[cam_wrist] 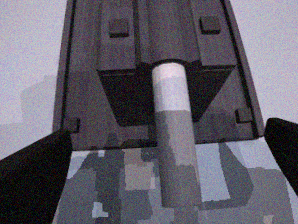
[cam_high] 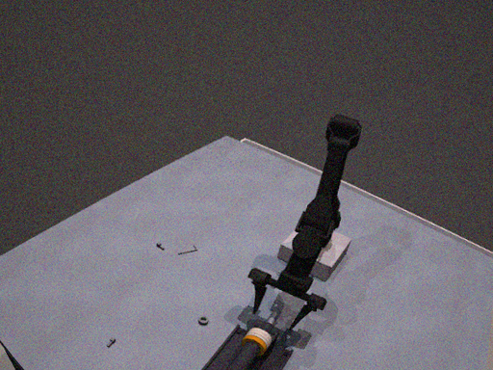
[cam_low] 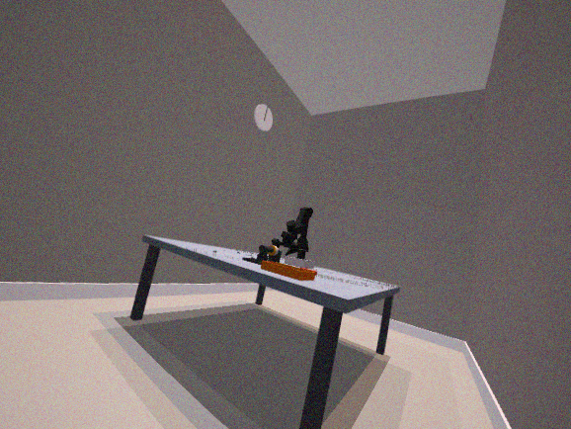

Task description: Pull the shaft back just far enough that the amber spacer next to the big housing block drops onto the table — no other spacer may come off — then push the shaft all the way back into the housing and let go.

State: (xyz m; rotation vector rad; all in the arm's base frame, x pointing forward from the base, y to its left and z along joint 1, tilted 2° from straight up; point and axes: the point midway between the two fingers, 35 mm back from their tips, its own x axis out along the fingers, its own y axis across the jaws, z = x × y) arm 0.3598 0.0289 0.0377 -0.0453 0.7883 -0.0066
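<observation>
Now: gripper tip 50 mm short of the pale grey shaft and 10 mm below it. Also, from my gripper tip: thin hex key 320 mm to the right, 160 mm behind, 60 mm below; red-handled screwdriver 270 mm to the left, 60 mm below, 30 mm ahead.
</observation>
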